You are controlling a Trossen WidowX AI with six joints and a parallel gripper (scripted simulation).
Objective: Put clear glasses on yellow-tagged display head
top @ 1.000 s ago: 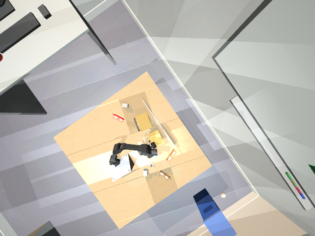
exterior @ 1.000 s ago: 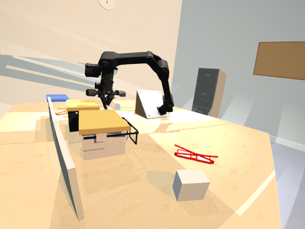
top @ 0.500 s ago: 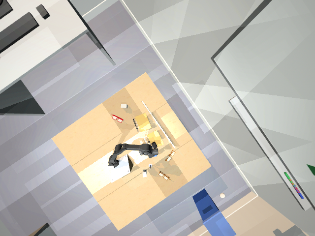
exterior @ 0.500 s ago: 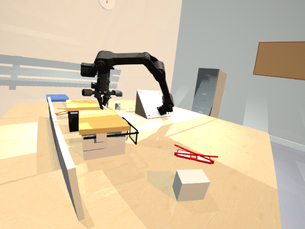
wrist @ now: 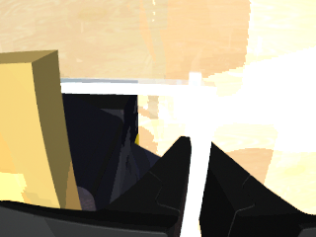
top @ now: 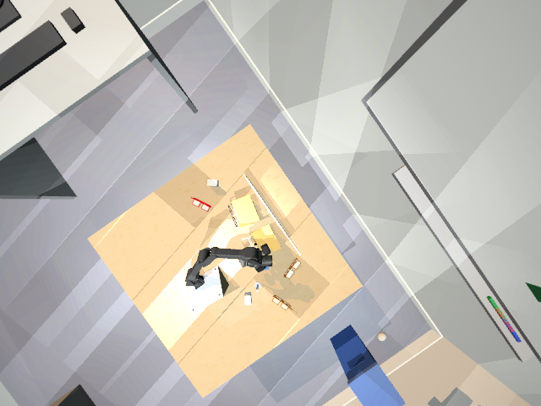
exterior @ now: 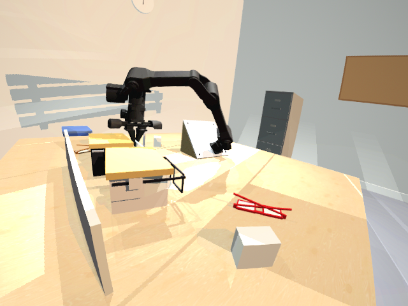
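Right now the blue block is 110 mm to the right of my gripper tip, 60 mm below it and 30 mm behind it. Also, from my gripper tip: low white wall: 220 mm ahead, 130 mm to the left, 10 mm below.
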